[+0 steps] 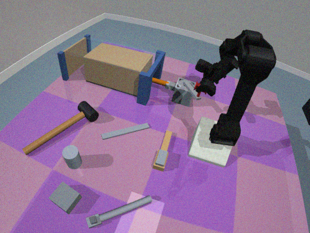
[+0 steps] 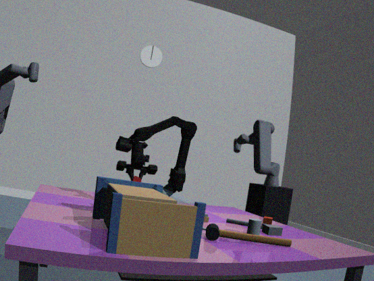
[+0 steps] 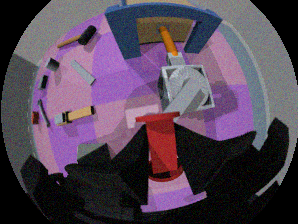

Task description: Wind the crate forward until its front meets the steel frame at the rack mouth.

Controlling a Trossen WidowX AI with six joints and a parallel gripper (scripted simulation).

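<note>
Now: gripper tip 30 mm to the left of the grey crank handle, 30 mm above it and 10 mm short of it. Round my gripper tip: grey winch 100 mm below, 80 mm to the right, 40 mm ahead; then blue frame 210 mm ahead, 70 mm to the right, 20 mm below; then red knob 20 mm behind.
</note>
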